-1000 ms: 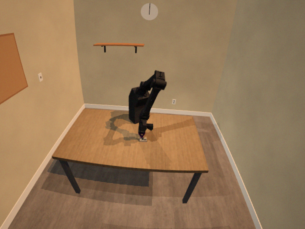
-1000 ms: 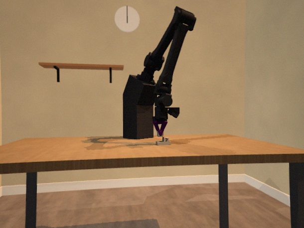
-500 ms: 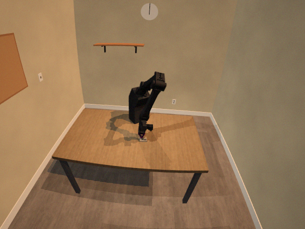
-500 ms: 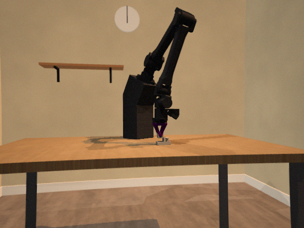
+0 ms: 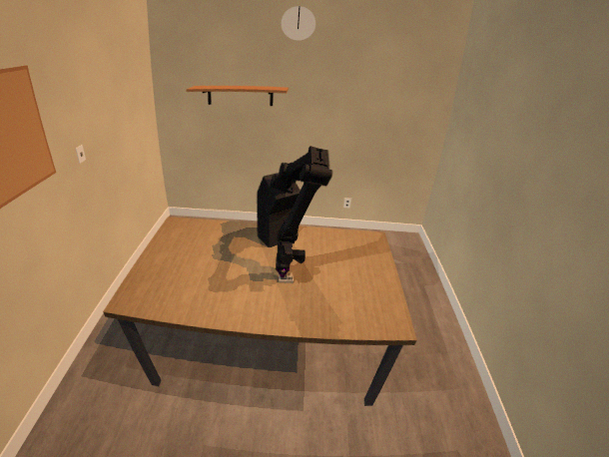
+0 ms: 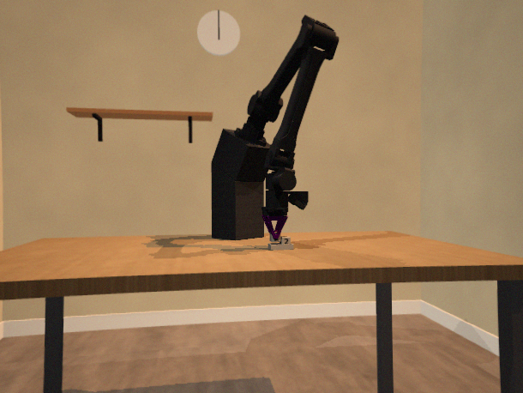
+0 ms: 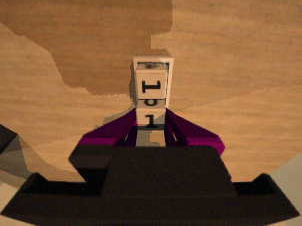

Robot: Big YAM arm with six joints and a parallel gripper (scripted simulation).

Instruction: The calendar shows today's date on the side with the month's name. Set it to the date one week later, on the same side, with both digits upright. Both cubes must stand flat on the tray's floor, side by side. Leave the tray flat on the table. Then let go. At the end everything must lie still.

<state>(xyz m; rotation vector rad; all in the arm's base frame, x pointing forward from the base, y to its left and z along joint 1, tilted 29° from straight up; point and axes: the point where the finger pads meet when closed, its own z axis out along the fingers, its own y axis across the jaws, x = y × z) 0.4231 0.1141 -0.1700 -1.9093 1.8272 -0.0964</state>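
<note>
Now: hand 20 mm to the right of the tray and 30 mm above it.
</note>
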